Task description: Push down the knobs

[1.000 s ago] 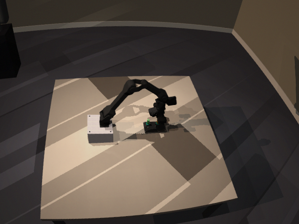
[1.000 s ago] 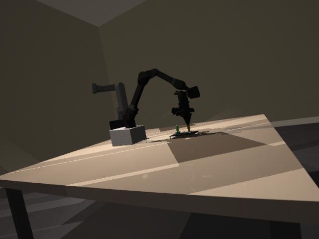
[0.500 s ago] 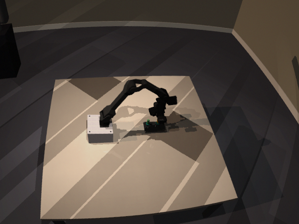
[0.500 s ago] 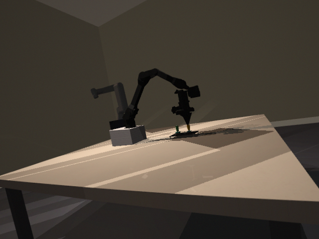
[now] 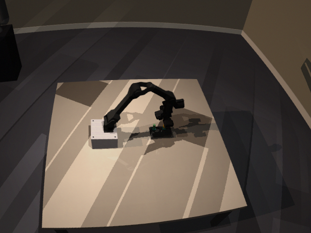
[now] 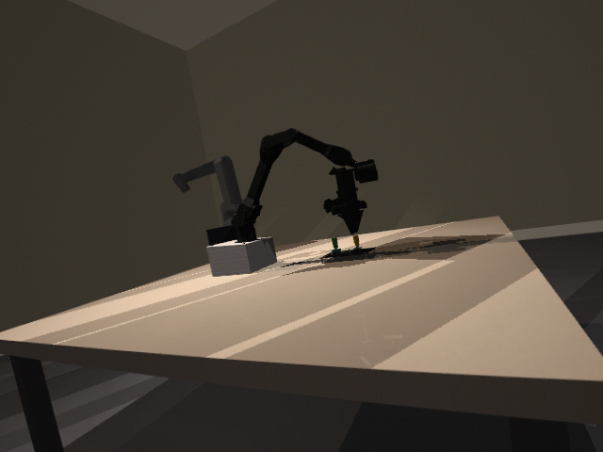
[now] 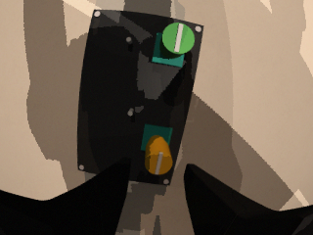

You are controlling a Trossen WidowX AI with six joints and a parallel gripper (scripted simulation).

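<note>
Right now the orange knob is 2 cm below my gripper tip. The rest, counted from my gripper tip: green knob (7 cm behind, 2 cm below).
</note>
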